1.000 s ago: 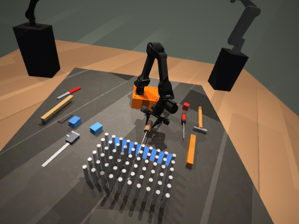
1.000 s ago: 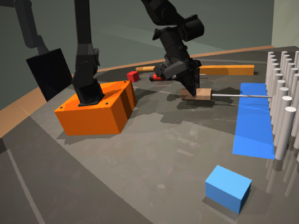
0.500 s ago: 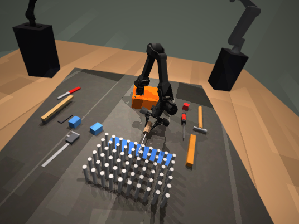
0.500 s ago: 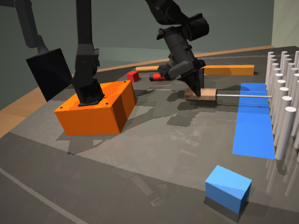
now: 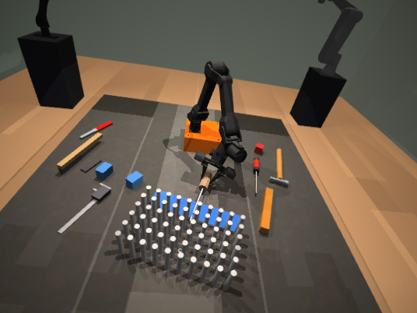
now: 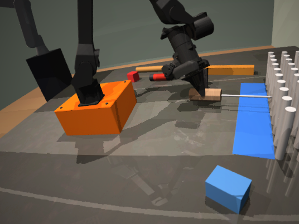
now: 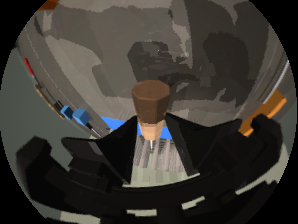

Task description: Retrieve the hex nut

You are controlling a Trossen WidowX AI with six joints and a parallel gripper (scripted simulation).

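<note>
My gripper tip is now 130 mm short of the blue taped strip, 40 mm to the left of it and 40 mm above it. Also, from my gripper tip: hook tool (100 mm ahead, 30 mm to the right, 10 mm below); small hex nut (300 mm ahead, 100 mm to the right, 40 mm below); orange bar (110 mm ahead, 260 mm to the left, 30 mm below).
</note>
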